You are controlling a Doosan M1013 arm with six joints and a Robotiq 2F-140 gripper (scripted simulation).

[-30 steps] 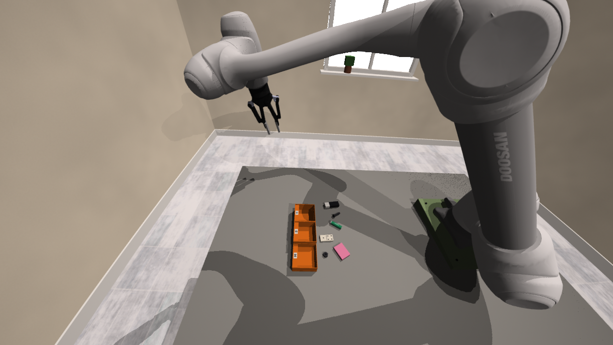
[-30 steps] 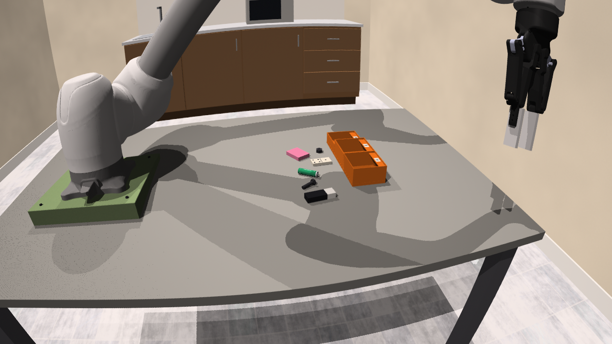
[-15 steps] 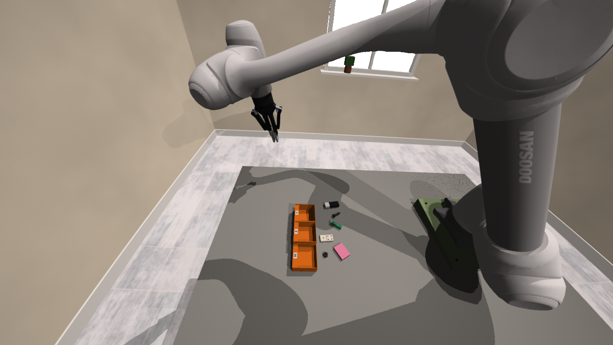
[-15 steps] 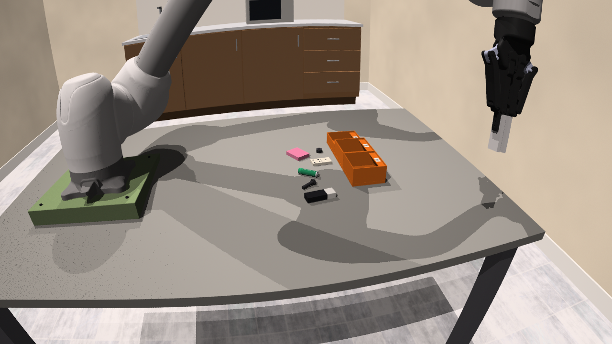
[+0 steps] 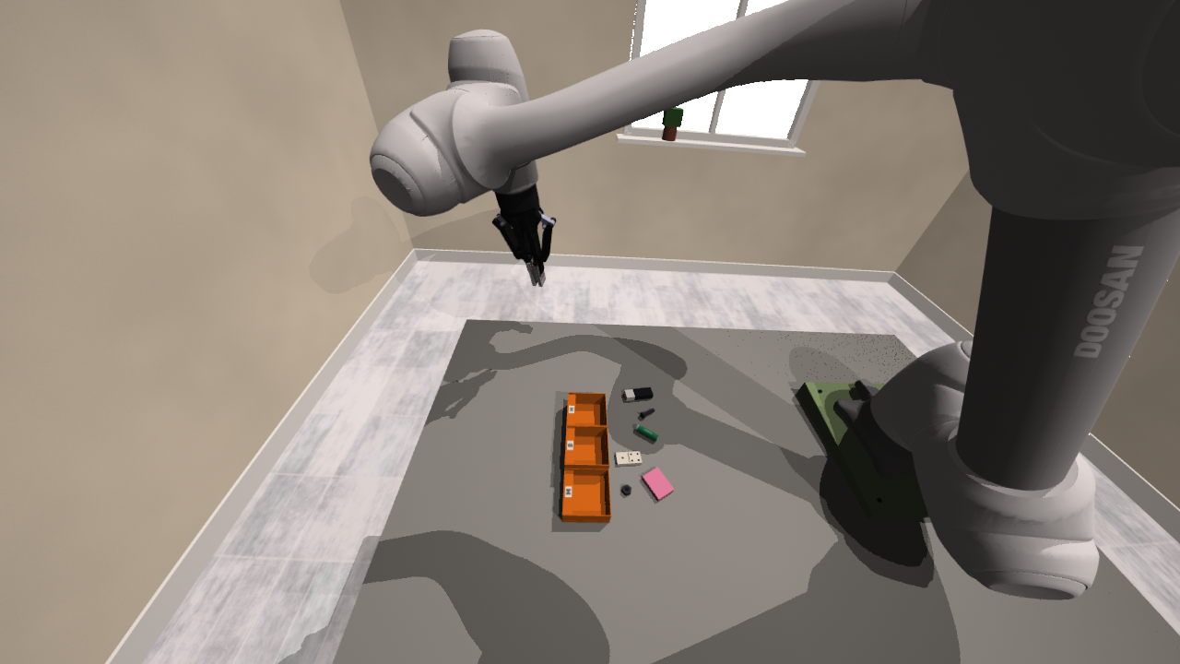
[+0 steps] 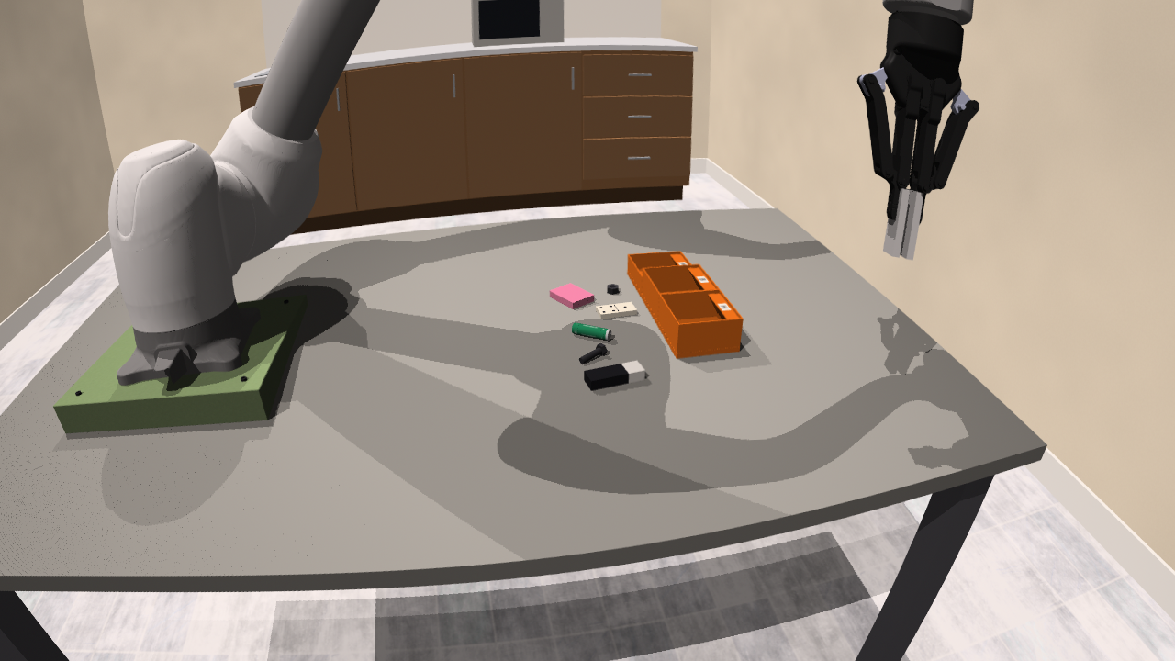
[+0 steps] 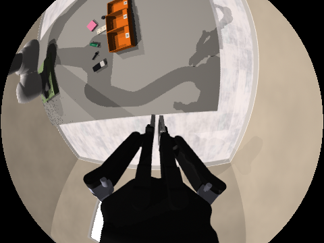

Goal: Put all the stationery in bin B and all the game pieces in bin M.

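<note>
The orange three-compartment bin is 9 cm behind my hand, 32 cm to the left of it and 22 cm below it. Round my hand: green battery (23 cm behind, 28 cm to the left, 23 cm below); black-and-white eraser (23 cm behind, 17 cm to the left, 23 cm below); black bolt (24 cm behind, 23 cm to the left, 23 cm below).
</note>
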